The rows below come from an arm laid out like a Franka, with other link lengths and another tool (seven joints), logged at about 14 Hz.
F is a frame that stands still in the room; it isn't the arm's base.
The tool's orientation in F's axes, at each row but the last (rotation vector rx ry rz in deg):
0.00 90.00 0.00
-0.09 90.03 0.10
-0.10 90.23 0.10
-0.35 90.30 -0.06
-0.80 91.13 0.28
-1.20 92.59 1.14
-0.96 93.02 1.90
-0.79 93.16 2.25
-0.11 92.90 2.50
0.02 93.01 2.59
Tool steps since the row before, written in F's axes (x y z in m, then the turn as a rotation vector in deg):
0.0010 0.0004 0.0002 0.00 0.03 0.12
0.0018 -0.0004 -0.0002 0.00 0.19 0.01
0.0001 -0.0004 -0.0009 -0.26 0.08 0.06
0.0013 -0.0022 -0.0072 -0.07 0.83 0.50
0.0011 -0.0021 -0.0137 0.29 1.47 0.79
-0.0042 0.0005 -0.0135 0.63 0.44 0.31
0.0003 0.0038 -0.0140 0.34 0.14 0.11
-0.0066 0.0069 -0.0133 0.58 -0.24 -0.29
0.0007 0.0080 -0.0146 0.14 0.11 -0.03
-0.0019 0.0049 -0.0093 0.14 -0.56 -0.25
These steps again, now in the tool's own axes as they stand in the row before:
-0.0002 0.0004 0.0010 -0.12 0.03 0.00
0.0002 -0.0004 0.0018 -0.01 0.19 0.00
0.0009 -0.0004 0.0001 -0.06 0.08 -0.26
0.0072 -0.0022 0.0013 -0.50 0.83 -0.07
0.0137 -0.0020 0.0013 -0.80 1.46 0.29
0.0137 0.0006 -0.0036 -0.34 0.42 0.63
0.0140 0.0036 0.0012 -0.13 0.13 0.34
0.0137 0.0069 -0.0056 0.25 -0.26 0.59
0.0147 0.0076 0.0017 0.03 0.11 0.14
0.0095 0.0047 -0.0013 0.23 -0.57 0.14

